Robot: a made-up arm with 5 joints.
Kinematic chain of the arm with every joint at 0, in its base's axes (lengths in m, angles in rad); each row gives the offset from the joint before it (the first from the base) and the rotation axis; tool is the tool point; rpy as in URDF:
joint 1: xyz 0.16 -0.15 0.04 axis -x
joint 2: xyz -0.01 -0.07 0 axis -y
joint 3: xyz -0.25 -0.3 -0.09 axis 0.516 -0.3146 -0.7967
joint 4: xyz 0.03 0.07 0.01 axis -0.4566 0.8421 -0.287
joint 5: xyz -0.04 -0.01 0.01 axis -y
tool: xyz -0.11 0 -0.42 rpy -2.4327 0.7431 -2.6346
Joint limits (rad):
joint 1: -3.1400..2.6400
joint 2: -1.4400..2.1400
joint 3: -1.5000..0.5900
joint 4: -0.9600..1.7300
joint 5: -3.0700..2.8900
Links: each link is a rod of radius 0.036 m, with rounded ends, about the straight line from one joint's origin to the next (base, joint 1, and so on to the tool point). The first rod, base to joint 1, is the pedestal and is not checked.
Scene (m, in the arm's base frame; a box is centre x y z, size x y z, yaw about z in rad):
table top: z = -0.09
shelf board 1: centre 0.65 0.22 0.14 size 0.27 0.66 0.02 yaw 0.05
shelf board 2: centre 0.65 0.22 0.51 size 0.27 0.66 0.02 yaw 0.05
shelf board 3: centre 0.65 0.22 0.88 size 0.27 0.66 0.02 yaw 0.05
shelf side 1: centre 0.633 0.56 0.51 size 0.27 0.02 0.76 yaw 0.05
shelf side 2: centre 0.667 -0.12 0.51 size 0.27 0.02 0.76 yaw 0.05
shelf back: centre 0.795 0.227 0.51 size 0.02 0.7 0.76 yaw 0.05
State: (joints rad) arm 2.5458 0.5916 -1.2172 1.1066 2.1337
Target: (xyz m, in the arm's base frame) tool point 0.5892 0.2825 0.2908
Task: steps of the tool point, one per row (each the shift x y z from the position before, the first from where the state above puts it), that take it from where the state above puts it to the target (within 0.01 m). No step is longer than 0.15 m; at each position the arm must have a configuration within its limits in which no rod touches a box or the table.
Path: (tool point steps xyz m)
1: 0.0712 0.0738 -0.0179
2: 0.0574 0.0778 -0.0290
3: 0.0440 0.0789 -0.0380
4: 0.0312 0.0784 -0.0454
5: 0.0187 0.0762 -0.0515

